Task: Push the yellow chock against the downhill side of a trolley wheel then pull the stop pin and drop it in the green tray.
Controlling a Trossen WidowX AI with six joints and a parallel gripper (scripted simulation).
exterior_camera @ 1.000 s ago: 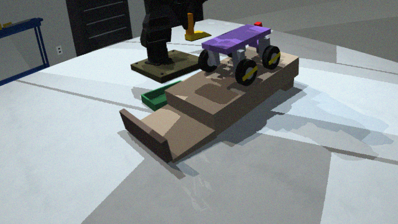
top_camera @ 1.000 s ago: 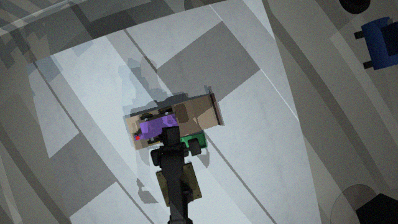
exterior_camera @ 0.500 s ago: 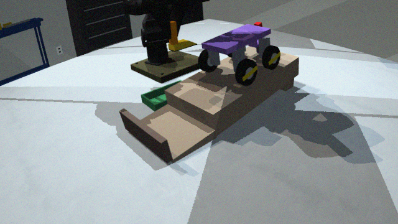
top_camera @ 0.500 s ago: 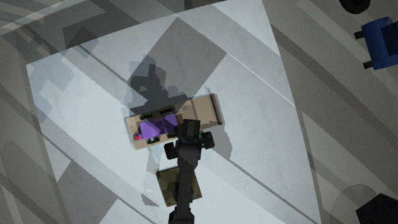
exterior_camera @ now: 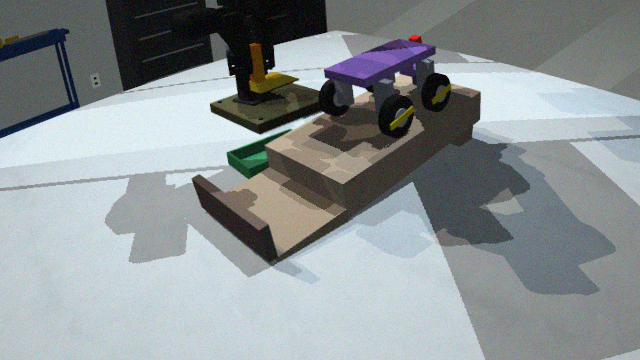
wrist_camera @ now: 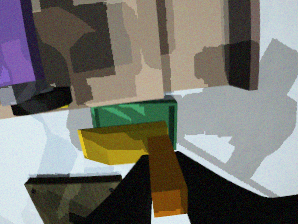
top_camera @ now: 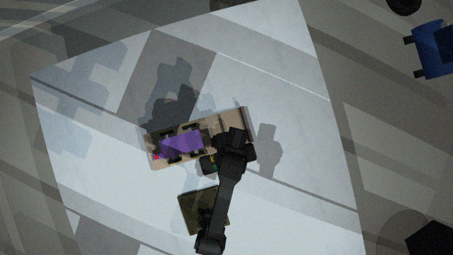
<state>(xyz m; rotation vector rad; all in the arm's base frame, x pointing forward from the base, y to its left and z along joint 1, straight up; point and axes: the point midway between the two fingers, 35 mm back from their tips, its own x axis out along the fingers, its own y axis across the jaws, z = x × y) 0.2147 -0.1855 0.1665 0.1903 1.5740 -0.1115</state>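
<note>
The red-headed stop pin is 12 cm ahead of my gripper tip, 24 cm to the left of it and 3 cm below it. From my gripper tip the other things lie so: green tray (3 cm behind, 4 cm to the left, 16 cm below); yellow chock (1 cm ahead, 2 cm to the left, 1 cm below); purple-decked trolley (12 cm ahead, 13 cm to the left, 4 cm below).
</note>
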